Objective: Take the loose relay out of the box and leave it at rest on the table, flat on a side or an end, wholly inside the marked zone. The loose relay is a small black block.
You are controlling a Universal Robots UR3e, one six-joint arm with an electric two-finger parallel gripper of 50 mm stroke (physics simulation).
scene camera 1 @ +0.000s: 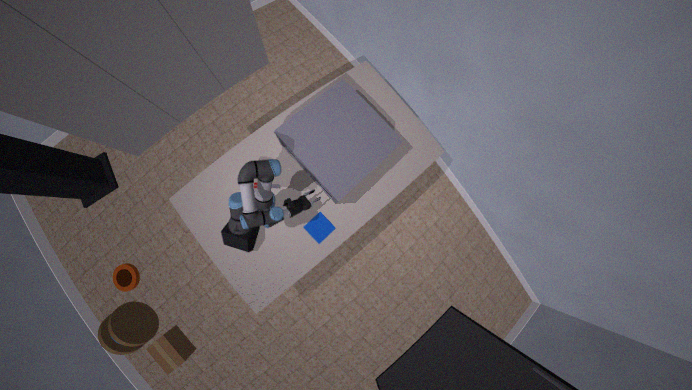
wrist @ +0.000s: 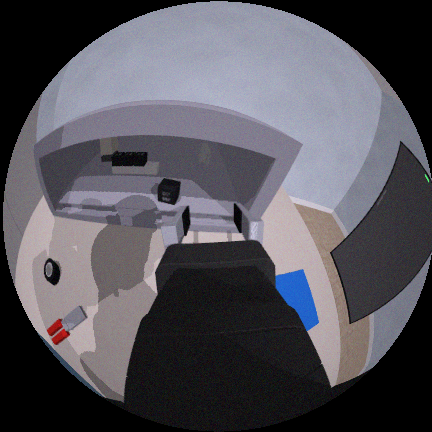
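Seen in the pictures: gripper, between the fingertips: (scene camera 1: 317, 194) (wrist: 211, 213); arm's base, origin of its link: (scene camera 1: 240, 225).
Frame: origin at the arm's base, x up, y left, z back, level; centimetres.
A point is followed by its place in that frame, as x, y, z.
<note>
The loose relay (wrist: 169, 191) @(-4.6, 1.0, -52.2), a small black block with pale marks, stands on the floor of the box near its open front, in the wrist view. The box (scene camera 1: 342, 140) @(10.0, 11.3, -70.7) (wrist: 165, 117) @(8.3, 1.4, -48.4) is grey with its open side facing the arm; in the scene view its roof hides the inside. My gripper (scene camera 1: 315, 195) @(-0.6, -6.2, -45.1) (wrist: 211, 213) @(-0.6, -6.2, -45.1) is open with nothing between its fingers. It is at the box's open front; in the wrist view the relay shows beyond and left of the left finger. The marked zone (scene camera 1: 319, 228) @(-10.2, -23.8, -36.2) (wrist: 299, 298) @(-10.2, -26.2, -37.8) is a blue square on the table, outside the box.
A row of black blocks (wrist: 129, 159) @(-3.6, 13.9, -59.3) sits on a pale mount (wrist: 135, 168) @(-6.0, 12.4, -59.6) deeper inside the box. A low lip (wrist: 105, 215) @(-8.4, 12.4, -46.3) runs along the box's front. A black round item (wrist: 52, 271) @(-8.4, 19.1, -30.4) and a red-handled tool (wrist: 67, 325) lie on the table at the left of the wrist view.
</note>
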